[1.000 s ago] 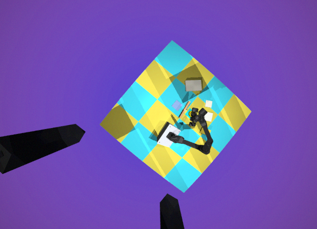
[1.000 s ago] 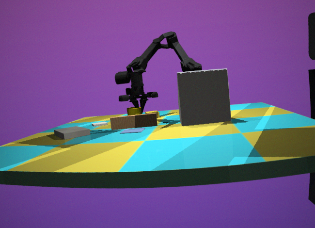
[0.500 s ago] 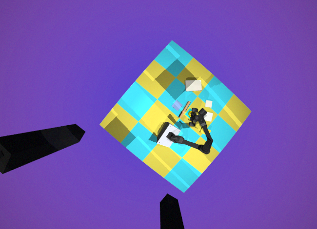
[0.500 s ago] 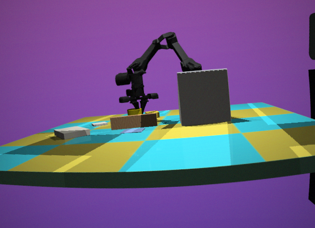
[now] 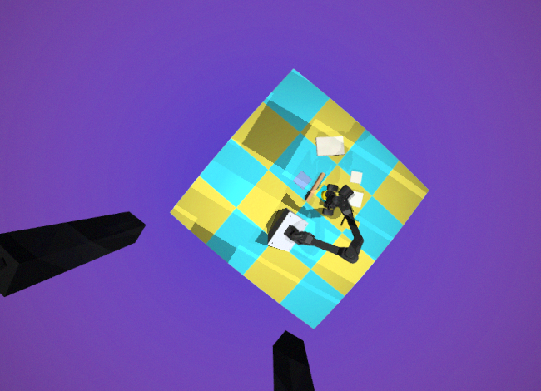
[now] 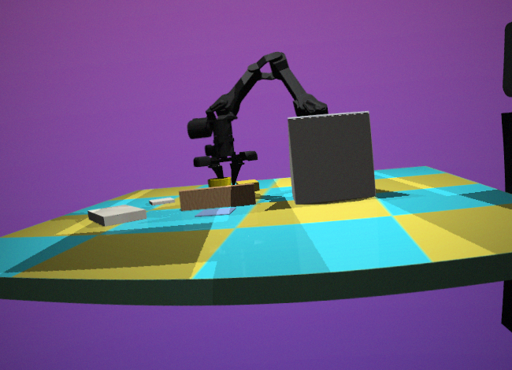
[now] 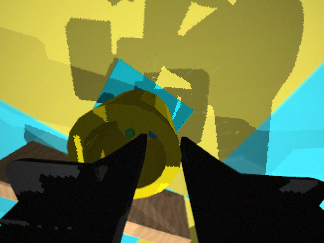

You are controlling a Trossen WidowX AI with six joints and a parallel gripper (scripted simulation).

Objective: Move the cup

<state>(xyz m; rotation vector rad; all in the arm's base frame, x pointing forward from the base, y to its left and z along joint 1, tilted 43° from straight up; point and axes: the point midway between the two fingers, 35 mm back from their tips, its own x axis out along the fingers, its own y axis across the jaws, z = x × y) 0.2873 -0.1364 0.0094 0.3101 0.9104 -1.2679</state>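
My gripper tip is 20 mm short of the yellow cup, 10 mm to the right of it and 10 mm above it. Round my gripper tip: long wooden block 20 mm ahead, 100 mm to the left, 20 mm below; green marble 30 mm ahead, 20 mm to the left, 30 mm below; pad 20 mm ahead, 190 mm to the left, 50 mm below.
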